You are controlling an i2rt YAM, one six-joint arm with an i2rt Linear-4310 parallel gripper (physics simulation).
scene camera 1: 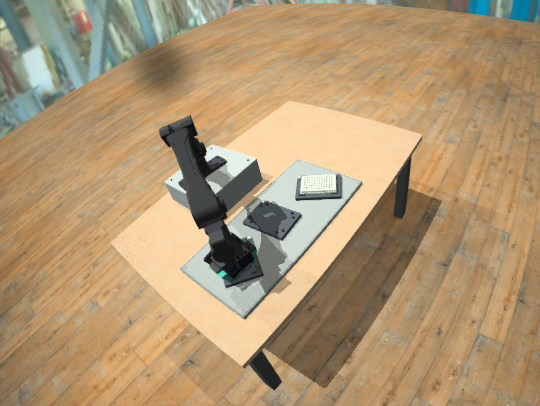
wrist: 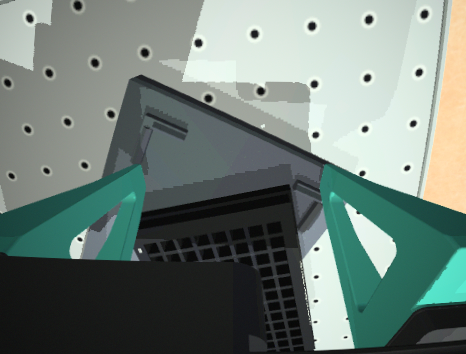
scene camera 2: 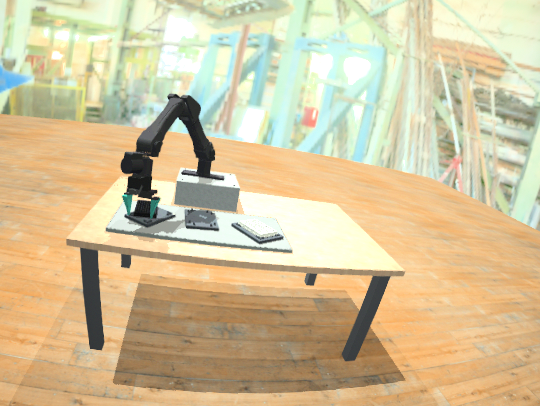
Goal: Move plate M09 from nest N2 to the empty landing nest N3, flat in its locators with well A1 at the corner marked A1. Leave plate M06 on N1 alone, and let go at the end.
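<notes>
The black gridded plate [scene camera 2: 143, 207] [wrist: 270, 245], taken as M09, sits skewed on a dark nest [scene camera 1: 254, 274] [scene camera 2: 166, 216] [wrist: 215, 130], off the nest's corner locators in the wrist view. My gripper [scene camera 1: 239, 266] [scene camera 2: 140, 215] [wrist: 232, 175] is open, low around this plate, one teal finger on each side, with a gap to the plate's right side. My gripper body hides part of the plate; its A1 mark is not readable. The empty dark nest [scene camera 1: 282, 226] [scene camera 2: 202, 220] is the middle one. A white plate [scene camera 1: 318, 184] [scene camera 2: 258, 228], taken as M06, sits on the third nest [scene camera 1: 339, 190].
The nests stand on a grey perforated board [scene camera 1: 202, 270] [scene camera 2: 225, 240] on a wooden table [scene camera 1: 350, 135] [scene camera 2: 330, 235]. The arm's grey base box [scene camera 1: 240, 184] [scene camera 2: 207, 195] stands behind the board. The board's edge shows at the right of the wrist view.
</notes>
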